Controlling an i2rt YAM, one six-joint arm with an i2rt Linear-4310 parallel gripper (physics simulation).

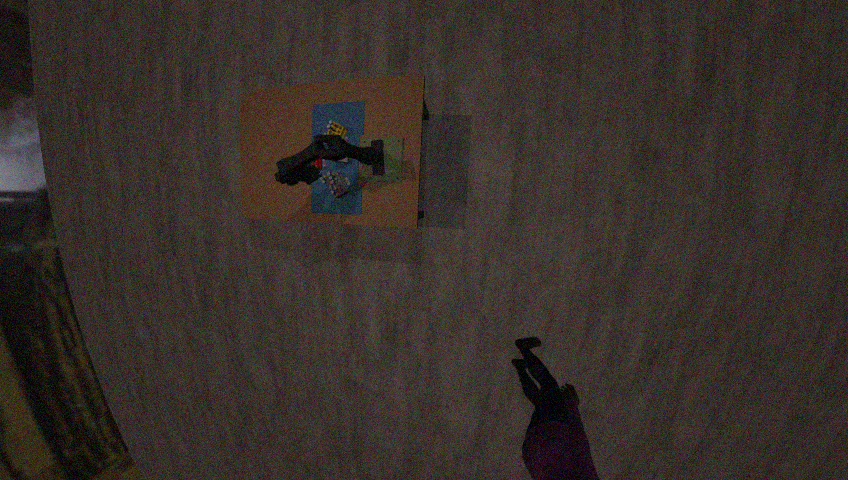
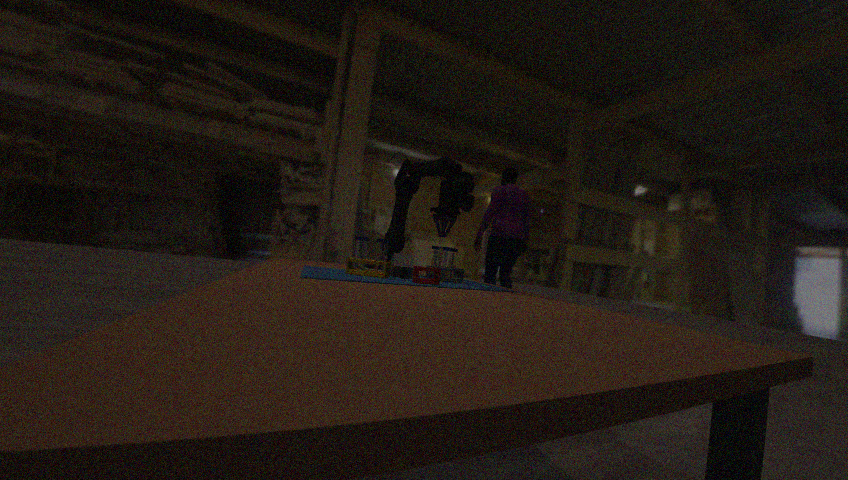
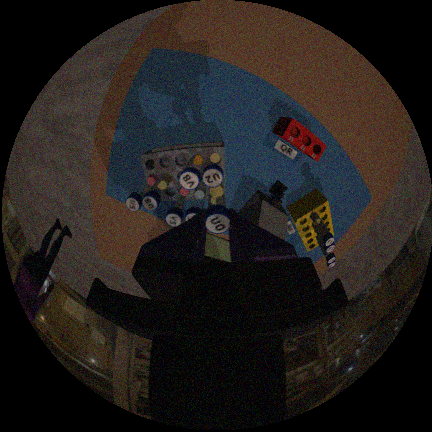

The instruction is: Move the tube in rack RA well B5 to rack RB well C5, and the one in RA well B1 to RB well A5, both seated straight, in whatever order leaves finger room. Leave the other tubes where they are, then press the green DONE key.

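Places are measured from the arm's base along level axes (x right, y ahead, z up), in millimetres.
Pixels of known places: gripper, fingertip midpoint: (image 1: 319, 175) (image 2: 442, 236) (image 3: 217, 214); arm's base at its link origin: (image 1: 378, 157).
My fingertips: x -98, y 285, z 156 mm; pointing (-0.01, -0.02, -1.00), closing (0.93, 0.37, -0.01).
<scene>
Ahead of a thing's pixels: the offset from my fingertips to its top centre. "spot": to the spot under its first point. Level surfaces: height alone.
My gripper (image 2: 443, 234) (image 3: 217, 214) is shut on a clear tube with a white-topped blue cap marked U0 {spot: dz +11, dx +0, dy +1 mm} (image 3: 217, 222), above the near side of the grey rack {dz -111, dx -46, dy -30 mm} (image 1: 343, 189) (image 2: 456, 274) (image 3: 172, 170). How far its lower end stands clear of the rack is hidden. Tubes marked V8 {spot: dz -36, dx -32, dy +5 mm} (image 3: 189, 179) and U2 {spot: dz -36, dx -11, dy +15 mm} (image 3: 212, 177) stand just beyond it. More capped tubes {spot: dz -36, dx -67, dy -38 mm} (image 3: 150, 202) {spot: dz -36, dx -35, dy -50 mm} (image 3: 174, 218) stand to the left. The yellow rack (image 1: 338, 129) (image 2: 357, 271) (image 3: 314, 235) holds several tubes, whose caps {spot: dz -35, dx +210, dy -6 mm} (image 3: 330, 242) show at its near right. Well labels cannot be read, and no green DONE key can be made out.
A red block {dz -111, dx +102, dy +104 mm} (image 1: 318, 163) (image 2: 426, 274) (image 3: 310, 135) with three holes stands beyond the racks, beside a QR label {spot: dz -159, dx +103, dy +72 mm} (image 3: 286, 149). A dark grey box {dz -77, dx +120, dy -74 mm} (image 3: 272, 220) with a black knob {spot: dz -152, dx +127, dy -5 mm} (image 3: 278, 189) stands between the racks. Everything is on a blue mat {dz -161 mm} (image 1: 339, 205) (image 3: 240, 105).
</scene>
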